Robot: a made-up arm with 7 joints.
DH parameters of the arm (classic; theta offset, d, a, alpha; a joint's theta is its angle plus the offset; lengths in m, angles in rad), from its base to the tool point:
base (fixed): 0 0.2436 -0.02 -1.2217
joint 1: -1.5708 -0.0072 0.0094 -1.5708
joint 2: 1.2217 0.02 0 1.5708
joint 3: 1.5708 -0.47 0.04 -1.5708
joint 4: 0 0 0 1.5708
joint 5: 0 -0.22 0.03 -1.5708
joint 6: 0 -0.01 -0.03 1.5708
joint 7: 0 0 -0.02 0
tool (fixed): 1.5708 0.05 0 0
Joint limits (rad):
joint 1: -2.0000..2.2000
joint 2: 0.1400..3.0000
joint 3: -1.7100..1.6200
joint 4: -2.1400..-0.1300
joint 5: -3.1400..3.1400
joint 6: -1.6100..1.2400
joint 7: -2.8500..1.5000
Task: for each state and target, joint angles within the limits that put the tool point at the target. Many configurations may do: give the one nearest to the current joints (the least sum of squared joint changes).
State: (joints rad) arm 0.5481 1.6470 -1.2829 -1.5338 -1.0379 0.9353 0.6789
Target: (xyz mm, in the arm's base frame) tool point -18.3 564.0 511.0
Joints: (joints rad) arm 0.5020 2.1896 -1.4106 -0.6095 -1.4798 1.2400 0.9934
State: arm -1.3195 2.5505 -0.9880 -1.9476 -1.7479 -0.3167 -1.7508
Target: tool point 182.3 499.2 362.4
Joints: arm -0.9064 1.9346 -1.3611 -1.2691 -1.7226 -0.4215 -1.7676
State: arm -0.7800 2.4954 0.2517 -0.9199 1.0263 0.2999 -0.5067
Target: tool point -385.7 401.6 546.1
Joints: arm -1.5511 2.4906 0.3300 -0.5774 1.0202 0.2573 -0.5390
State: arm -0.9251 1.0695 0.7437 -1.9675 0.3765 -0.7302 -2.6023
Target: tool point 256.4 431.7 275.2
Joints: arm -0.5961 0.9873 0.9297 -1.6753 0.3598 -0.7514 -2.5735
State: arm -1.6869 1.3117 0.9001 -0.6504 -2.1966 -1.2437 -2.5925
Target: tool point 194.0 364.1 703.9
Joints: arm -2.0000 1.1051 0.6148 -0.9230 -2.2346 -1.2403 -2.5644
